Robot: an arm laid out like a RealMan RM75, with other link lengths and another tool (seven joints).
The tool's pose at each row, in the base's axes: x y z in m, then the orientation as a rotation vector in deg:
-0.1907, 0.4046, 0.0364, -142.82, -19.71, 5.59
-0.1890, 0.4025, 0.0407, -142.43, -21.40, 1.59
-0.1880, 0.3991, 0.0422, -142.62, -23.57, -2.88
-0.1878, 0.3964, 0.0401, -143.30, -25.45, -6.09
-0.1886, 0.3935, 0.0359, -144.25, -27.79, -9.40
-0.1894, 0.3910, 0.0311, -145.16, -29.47, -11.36
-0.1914, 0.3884, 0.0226, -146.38, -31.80, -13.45
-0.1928, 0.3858, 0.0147, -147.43, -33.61, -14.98
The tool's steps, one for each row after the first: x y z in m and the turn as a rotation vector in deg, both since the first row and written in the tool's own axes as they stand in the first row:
0.0011, -0.0005, -0.0049, -0.16, 2.47, -2.18
0.0012, 0.0015, -0.0082, -1.12, 5.10, -4.72
0.0006, 0.0049, -0.0081, -2.47, 6.82, -6.68
-0.0010, 0.0094, -0.0062, -4.24, 8.45, -8.91
-0.0024, 0.0140, -0.0036, -5.72, 9.28, -10.36
-0.0052, 0.0206, 0.0021, -7.67, 9.97, -12.22
-0.0073, 0.0269, 0.0072, -9.29, 10.42, -13.59

